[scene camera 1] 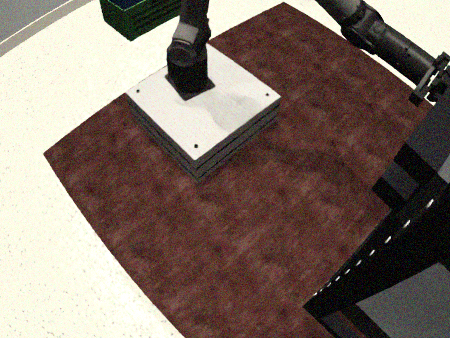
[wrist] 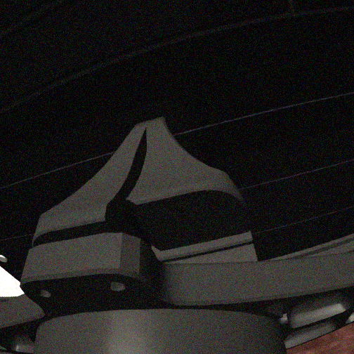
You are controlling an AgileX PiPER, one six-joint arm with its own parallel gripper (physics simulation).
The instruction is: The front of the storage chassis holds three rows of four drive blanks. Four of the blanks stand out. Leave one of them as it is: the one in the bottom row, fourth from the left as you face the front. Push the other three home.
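Note:
The dark storage chassis (scene camera 1: 370, 265) stands at the lower right of the scene view, cut off by the frame, with a row of small white marks along a black edge. Dark blocky parts jut from its upper left side; I cannot tell which blanks they are. In the wrist view a near-black surface with thin pale lines fills the background; single blanks cannot be told apart. My gripper (scene camera 1: 439, 86) (wrist: 155, 138) is at the right edge of the scene view, close to the chassis. Its fingertips meet in the wrist view, with nothing visible between them. Whether they touch the chassis is unclear.
My arm's base stands on a white-topped block (scene camera 1: 235, 115) at the upper left of the brown mat (scene camera 1: 210, 240). The forearm (scene camera 1: 395, 47) reaches down from the top right. A green crate (scene camera 1: 132, 25) stands beyond the mat at the top left.

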